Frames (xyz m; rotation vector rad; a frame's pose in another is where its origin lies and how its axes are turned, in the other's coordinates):
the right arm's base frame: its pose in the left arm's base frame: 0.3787 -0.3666 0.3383 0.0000 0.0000 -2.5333
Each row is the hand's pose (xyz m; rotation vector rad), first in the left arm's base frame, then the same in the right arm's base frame.
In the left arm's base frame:
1: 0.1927 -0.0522 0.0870 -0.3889 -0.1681 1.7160
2: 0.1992 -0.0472 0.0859 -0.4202 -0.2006 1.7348
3: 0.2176 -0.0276 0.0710 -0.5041 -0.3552 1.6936
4: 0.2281 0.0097 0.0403 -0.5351 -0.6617 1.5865
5: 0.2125 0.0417 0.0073 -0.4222 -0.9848 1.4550
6: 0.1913 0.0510 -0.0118 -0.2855 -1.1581 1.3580
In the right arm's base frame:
1: -0.0270 -0.3643 -0.2513 -0.0459 0.4407 -1.9845
2: -0.0352 -0.3647 -0.2524 -0.0680 0.4784 -1.9558
3: -0.0615 -0.3703 -0.2673 -0.1963 0.6134 -1.9513
4: -0.0915 -0.3949 -0.2980 -0.5018 0.7549 -1.9575
5: -0.0969 -0.4300 -0.3310 -0.8868 0.7609 -1.9565
6: -0.0849 -0.4498 -0.3501 -1.1326 0.6880 -1.9607

